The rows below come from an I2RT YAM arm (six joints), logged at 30 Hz.
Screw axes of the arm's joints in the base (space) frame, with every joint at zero. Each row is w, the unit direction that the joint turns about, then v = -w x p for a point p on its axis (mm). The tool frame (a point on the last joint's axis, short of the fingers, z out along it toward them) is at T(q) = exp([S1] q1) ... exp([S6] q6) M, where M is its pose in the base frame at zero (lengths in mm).
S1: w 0 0 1 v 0 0 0
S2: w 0 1 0 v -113.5 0 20
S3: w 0 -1 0 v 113.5 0 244
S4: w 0 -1 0 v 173.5 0 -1
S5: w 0 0 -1 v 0 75 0
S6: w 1 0 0 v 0 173.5 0
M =
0 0 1 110.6
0 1 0 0
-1 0 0 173.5
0 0 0 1
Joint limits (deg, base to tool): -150..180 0..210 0..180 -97..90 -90..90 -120..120
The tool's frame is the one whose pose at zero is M.
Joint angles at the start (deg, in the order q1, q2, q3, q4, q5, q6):
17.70, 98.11, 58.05, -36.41, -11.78, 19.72
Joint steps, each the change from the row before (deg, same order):
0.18, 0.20, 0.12, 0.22, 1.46, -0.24
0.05, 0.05, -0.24, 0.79, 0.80, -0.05
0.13, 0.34, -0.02, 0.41, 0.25, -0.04
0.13, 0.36, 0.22, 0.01, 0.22, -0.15
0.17, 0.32, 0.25, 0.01, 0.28, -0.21
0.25, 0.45, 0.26, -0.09, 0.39, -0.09
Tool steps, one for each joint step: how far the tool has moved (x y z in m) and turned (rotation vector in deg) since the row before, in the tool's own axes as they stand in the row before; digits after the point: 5 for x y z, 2 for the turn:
-0.00085, 0.00022, 0.00078, 1.30, -0.57, -0.44
-0.00046, -0.00028, 0.00108, 0.58, -0.72, -0.18
-0.00038, 0.00039, 0.00189, 0.20, -0.10, -0.17
-0.00068, 0.00065, 0.00121, 0.23, 0.08, -0.25
-0.00076, 0.00092, 0.00095, 0.25, 0.00, -0.36
-0.00045, 0.00110, 0.00164, 0.41, 0.19, -0.29

